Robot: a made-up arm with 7 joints. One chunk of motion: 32 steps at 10 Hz.
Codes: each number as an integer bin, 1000 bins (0 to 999) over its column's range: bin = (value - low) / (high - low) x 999, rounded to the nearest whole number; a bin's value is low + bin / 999 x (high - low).
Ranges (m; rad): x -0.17..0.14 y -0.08..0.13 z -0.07..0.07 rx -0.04..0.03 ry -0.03..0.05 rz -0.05..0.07
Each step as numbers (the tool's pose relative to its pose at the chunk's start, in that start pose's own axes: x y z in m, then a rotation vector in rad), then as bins.
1 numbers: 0.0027 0.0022 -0.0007 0.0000 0.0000 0.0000
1 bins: 557 391 495 571 375 416
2 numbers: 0.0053 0.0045 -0.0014 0.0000 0.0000 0.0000
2 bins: 565 402 490 571 375 416
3 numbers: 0.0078 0.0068 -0.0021 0.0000 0.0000 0.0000
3 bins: 573 413 485 571 375 416
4 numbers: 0.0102 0.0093 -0.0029 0.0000 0.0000 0.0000
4 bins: 581 425 479 571 375 416
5 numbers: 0.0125 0.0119 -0.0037 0.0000 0.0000 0.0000
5 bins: 588 437 473 571 375 416
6 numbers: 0.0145 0.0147 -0.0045 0.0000 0.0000 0.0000
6 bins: 595 451 467 571 375 416
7 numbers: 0.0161 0.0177 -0.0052 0.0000 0.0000 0.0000
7 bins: 600 465 462 571 375 416
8 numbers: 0.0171 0.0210 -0.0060 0.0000 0.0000 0.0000
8 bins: 603 480 457 571 375 416
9 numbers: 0.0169 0.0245 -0.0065 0.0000 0.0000 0.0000
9 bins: 602 497 453 571 375 416
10 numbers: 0.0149 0.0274 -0.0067 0.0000 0.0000 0.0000
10 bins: 596 511 452 571 375 416
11 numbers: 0.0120 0.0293 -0.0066 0.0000 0.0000 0.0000
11 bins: 587 520 452 571 375 416
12 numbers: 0.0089 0.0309 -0.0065 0.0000 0.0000 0.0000
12 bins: 577 528 453 571 375 416
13 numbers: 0.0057 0.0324 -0.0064 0.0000 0.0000 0.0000
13 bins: 566 535 454 571 375 416
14 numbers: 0.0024 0.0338 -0.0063 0.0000 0.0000 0.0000
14 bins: 556 541 455 571 375 416
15 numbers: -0.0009 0.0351 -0.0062 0.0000 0.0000 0.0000
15 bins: 545 548 455 571 375 416
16 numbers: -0.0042 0.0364 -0.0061 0.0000 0.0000 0.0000
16 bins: 534 554 456 571 375 416
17 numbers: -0.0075 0.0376 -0.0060 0.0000 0.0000 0.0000
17 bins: 524 559 457 571 375 416
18 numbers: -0.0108 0.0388 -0.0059 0.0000 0.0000 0.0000
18 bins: 513 565 457 571 375 416
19 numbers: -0.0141 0.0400 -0.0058 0.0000 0.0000 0.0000
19 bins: 502 571 458 571 375 416
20 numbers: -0.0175 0.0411 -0.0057 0.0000 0.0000 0.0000
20 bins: 491 576 459 571 375 416
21 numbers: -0.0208 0.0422 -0.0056 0.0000 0.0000 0.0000
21 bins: 481 581 460 571 375 416
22 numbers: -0.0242 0.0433 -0.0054 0.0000 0.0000 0.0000
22 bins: 470 587 461 571 375 416
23 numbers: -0.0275 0.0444 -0.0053 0.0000 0.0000 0.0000
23 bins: 459 592 462 571 375 416
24 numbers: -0.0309 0.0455 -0.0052 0.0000 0.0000 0.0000
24 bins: 448 597 462 571 375 416
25 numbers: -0.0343 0.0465 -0.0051 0.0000 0.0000 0.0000
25 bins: 437 602 463 571 375 416
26 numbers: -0.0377 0.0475 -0.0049 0.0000 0.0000 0.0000
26 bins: 426 607 465 571 375 416
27 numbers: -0.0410 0.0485 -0.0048 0.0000 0.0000 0.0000
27 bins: 416 611 465 571 375 416
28 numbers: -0.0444 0.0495 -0.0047 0.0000 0.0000 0.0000
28 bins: 405 616 466 571 375 416
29 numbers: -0.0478 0.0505 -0.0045 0.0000 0.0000 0.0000
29 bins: 394 621 467 571 375 416
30 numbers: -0.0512 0.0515 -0.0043 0.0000 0.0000 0.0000
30 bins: 383 626 469 571 375 416
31 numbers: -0.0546 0.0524 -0.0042 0.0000 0.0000 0.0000
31 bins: 372 630 470 571 375 416
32 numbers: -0.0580 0.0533 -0.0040 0.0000 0.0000 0.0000
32 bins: 361 634 471 571 375 416
